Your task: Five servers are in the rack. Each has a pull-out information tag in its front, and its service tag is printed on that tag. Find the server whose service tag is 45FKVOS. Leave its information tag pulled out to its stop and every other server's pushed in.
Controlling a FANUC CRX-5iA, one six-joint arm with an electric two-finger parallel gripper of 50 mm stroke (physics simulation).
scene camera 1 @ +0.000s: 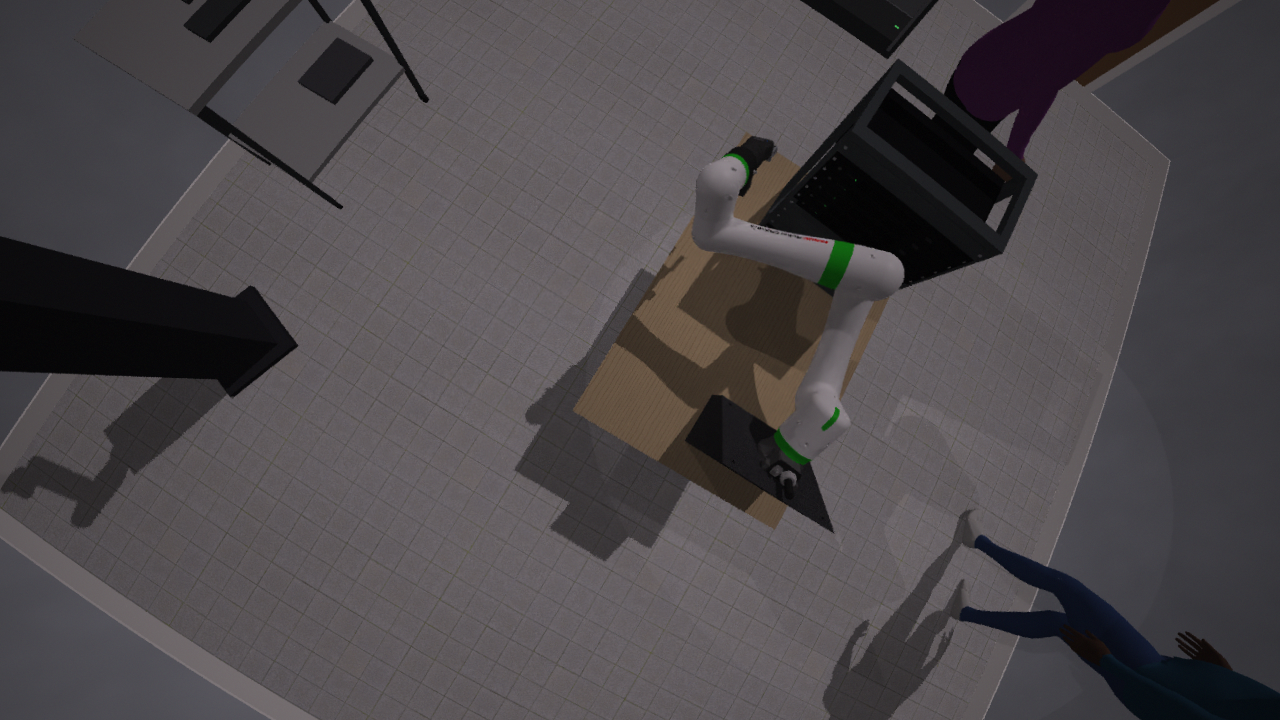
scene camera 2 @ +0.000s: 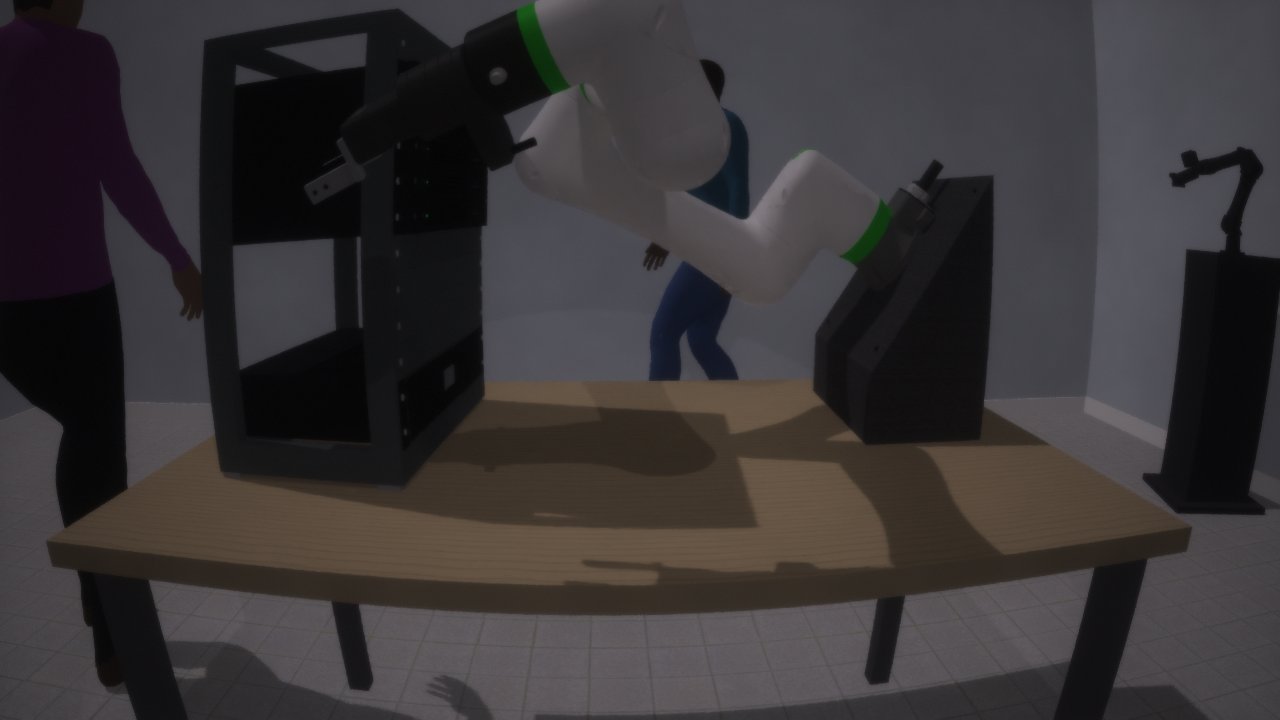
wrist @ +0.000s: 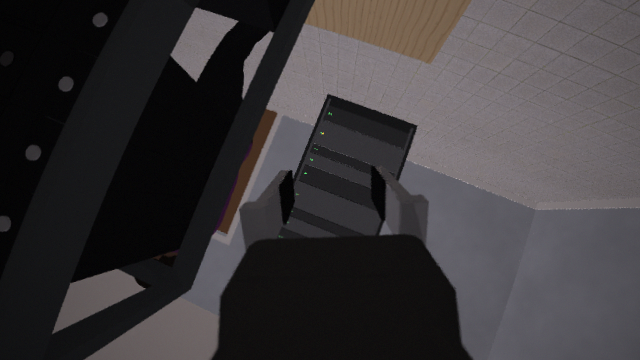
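Where they show: gripper, fingertip midpoint: (scene camera 2: 318, 184) (wrist: 332, 184); arm's base, origin of the base link: (scene camera 1: 776, 460) (scene camera 2: 896, 256).
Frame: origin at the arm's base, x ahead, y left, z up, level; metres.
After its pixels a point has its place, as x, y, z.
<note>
The dark rack (scene camera 1: 875, 105) {0.712, 0.615, 0.329} (scene camera 2: 383, 313) {0.609, 0.606, -0.051} (wrist: 97, 150) {0.617, 0.607, 0.139} stands at one end of the table. Black servers fill its upper part (scene camera 2: 438, 170) {0.622, 0.449, 0.126}, with small green lights on their fronts. A lower server (scene camera 2: 429, 398) {0.632, 0.468, -0.188} has a small pale square on its front; I cannot tell what it is. No service tag is readable, and how far any information tag is pulled out cannot be made out. My gripper (scene camera 1: 771, 149) {0.590, 0.755, 0.103} (scene camera 2: 331, 183) {0.590, 0.755, 0.103} (wrist: 332, 184) {0.590, 0.755, 0.103} is open and empty. In scene camera 2 it appears in front of the rack's upper side, pointing down and left; in the wrist view the rack is to its left.
The wooden table (scene camera 1: 626, 402) {-0.226, 0.420, -0.276} (scene camera 2: 626, 528) {0.303, 0.613, -0.276} carries the rack and my black wedge-shaped base (scene camera 1: 716, 429) {-0.076, 0.190, -0.029} (scene camera 2: 930, 358) {-0.051, 0.198, -0.143}. A person in purple (scene camera 1: 1011, 62) (scene camera 2: 62, 161) stands close by the rack. A person in blue trousers (scene camera 1: 1083, 608) (scene camera 2: 680, 340) stands beyond the table. A distant equipment cabinet (wrist: 345, 192) shows between my fingers.
</note>
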